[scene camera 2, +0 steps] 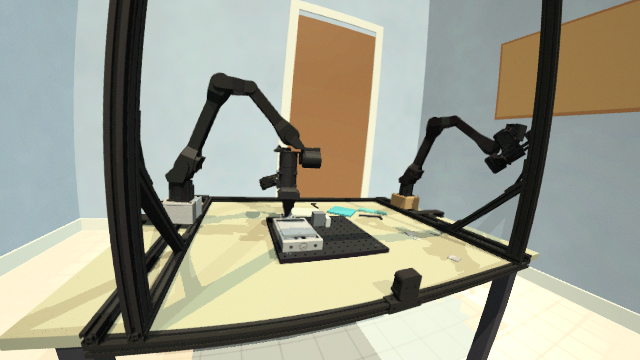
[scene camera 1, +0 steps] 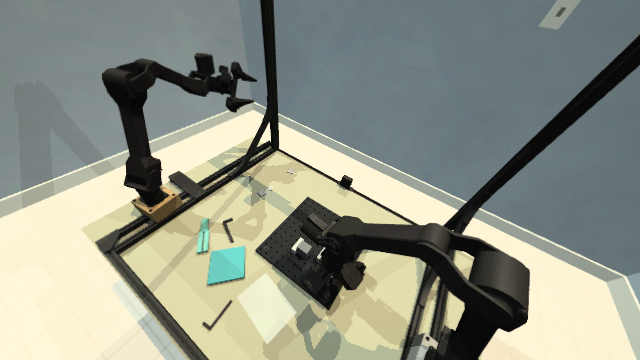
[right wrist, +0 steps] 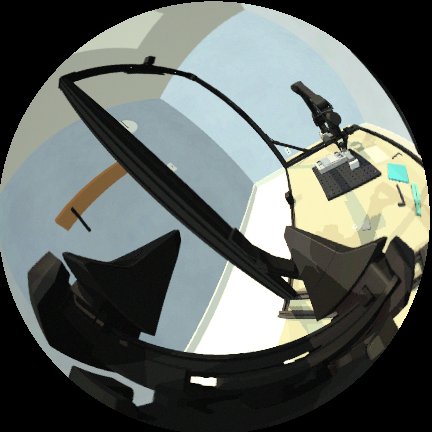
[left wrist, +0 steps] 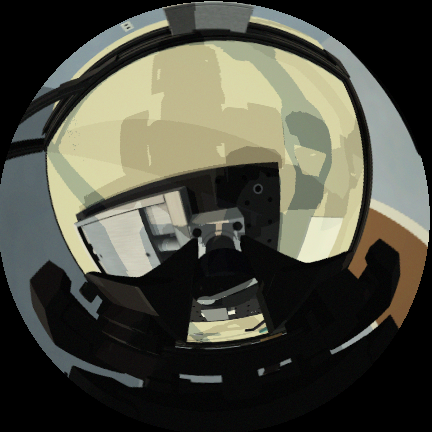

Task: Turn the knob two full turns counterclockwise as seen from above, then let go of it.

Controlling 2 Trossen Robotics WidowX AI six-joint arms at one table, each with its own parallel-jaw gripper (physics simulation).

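Frame: origin at the left arm's base, x ahead, y left, z up, level; metres.
Seen in the pictures: left gripper, fingertip midpoint: (scene camera 2: 286, 214) (scene camera 1: 327, 273) (right wrist: 343, 150) (left wrist: 218, 241); right gripper, fingertip midpoint: (scene camera 2: 518, 150) (scene camera 1: 255, 91) (right wrist: 234, 233); left arm's base at its link origin: (scene camera 2: 181, 199) (right wrist: 324, 131); right arm's base at its link origin: (scene camera 2: 405, 195) (scene camera 1: 154, 197).
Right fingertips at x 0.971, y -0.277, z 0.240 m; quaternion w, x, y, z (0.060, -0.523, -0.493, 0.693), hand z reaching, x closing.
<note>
Pixels of each thing's top centre, then the offset from my right fingertips to it. "spot": a spot on its surface instead. Level surfaces: height alone.
- round black knob at its top centre: (left wrist: 225, 292) dz -0.233, dx -0.636, dy +0.268 m
- silver bracket at a spot on its surface: (left wrist: 220, 217) spot: dz -0.287, dx -0.658, dy +0.270 m
- black pegboard at its surface level: dz -0.308 m
- white box-shaped device at its top centre: (left wrist: 119, 255) (scene camera 2: 295, 227) (right wrist: 328, 158) dz -0.279, dx -0.625, dy +0.158 m
- grey block at a spot on its surface: (scene camera 2: 318, 218) (scene camera 1: 308, 246) spot: dz -0.281, dx -0.537, dy +0.243 m
- teal square at a spot on its surface: (scene camera 1: 227, 265) spot: dz -0.311, dx -0.383, dy +0.451 m
- teal tool at its top centre: (scene camera 1: 203, 233) (scene camera 2: 372, 210) dz -0.309, dx -0.231, dy +0.444 m
- white sheet at its top centre: (left wrist: 315, 256) (scene camera 1: 266, 304) (scene camera 2: 301, 211) dz -0.316, dx -0.558, dy +0.441 m
The round black knob (left wrist: 222, 262) with a pale stripe across its top stands in front of a silver bracket (left wrist: 220, 217) on the black pegboard (scene camera 1: 280, 242) (scene camera 2: 357, 241) (left wrist: 267, 197). My left gripper (scene camera 2: 288, 214) (left wrist: 218, 241) points straight down and is shut on the knob, one finger on each side of it. In scene camera 1 the left arm and wrist hide the knob, and in scene camera 2 it is too small and covered to make out. My right gripper (scene camera 1: 254, 91) (right wrist: 234, 233) is open and empty, raised high away from the board.
A white box-shaped device (scene camera 2: 300, 235) (left wrist: 120, 245) and a grey block (scene camera 1: 302, 247) (scene camera 2: 318, 218) stand on the pegboard near the knob. A teal square (scene camera 1: 227, 265), a teal tool (scene camera 1: 203, 237), two black angled keys (scene camera 1: 228, 230) (scene camera 1: 218, 316) and a white sheet (scene camera 1: 267, 307) lie on the table.
</note>
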